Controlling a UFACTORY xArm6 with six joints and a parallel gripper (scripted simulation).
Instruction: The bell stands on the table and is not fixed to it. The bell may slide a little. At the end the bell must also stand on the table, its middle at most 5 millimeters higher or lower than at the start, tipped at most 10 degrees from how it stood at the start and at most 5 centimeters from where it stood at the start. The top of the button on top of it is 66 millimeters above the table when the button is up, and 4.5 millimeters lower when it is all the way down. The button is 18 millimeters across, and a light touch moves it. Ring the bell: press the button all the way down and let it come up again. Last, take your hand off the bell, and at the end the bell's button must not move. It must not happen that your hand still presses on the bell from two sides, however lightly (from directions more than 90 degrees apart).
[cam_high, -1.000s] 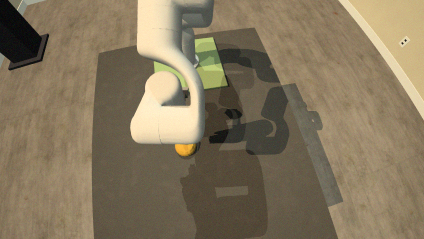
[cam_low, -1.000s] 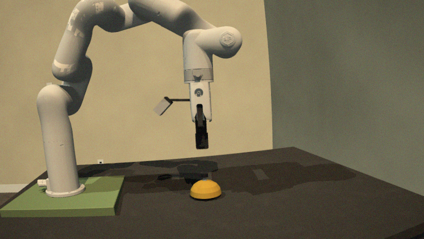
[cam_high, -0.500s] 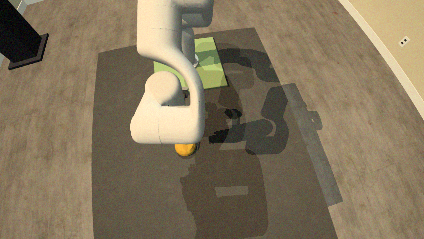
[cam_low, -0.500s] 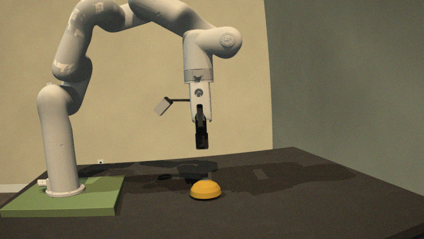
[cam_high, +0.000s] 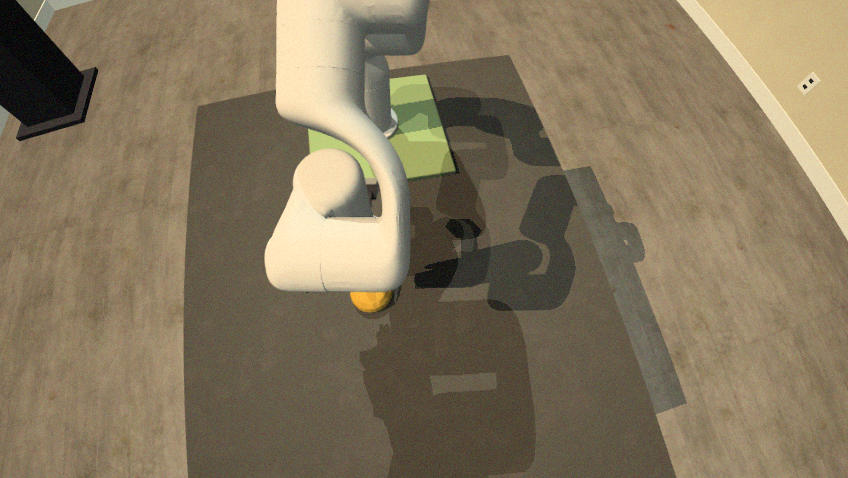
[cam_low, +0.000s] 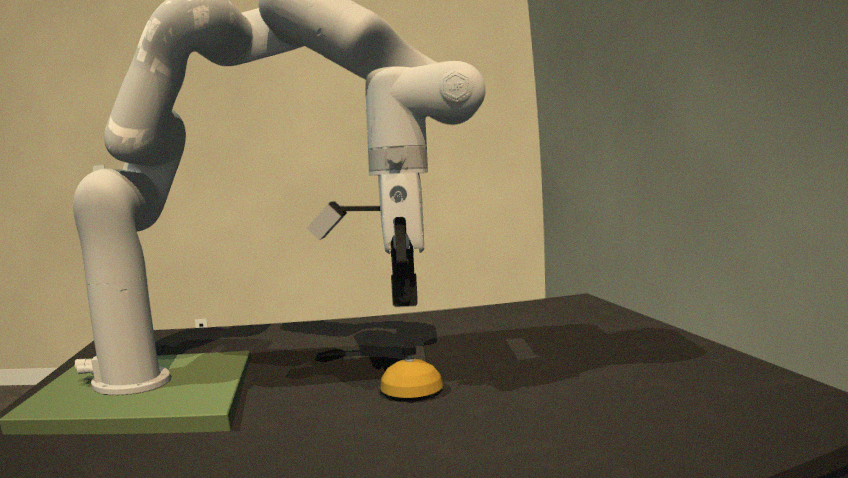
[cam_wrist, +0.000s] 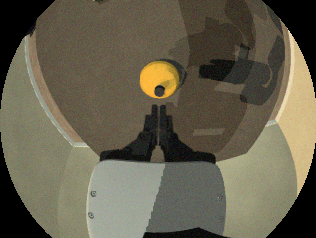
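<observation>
Right now my hand is 90 mm above the dark button. The rest, counted from my hand: bell (100 mm below).
</observation>
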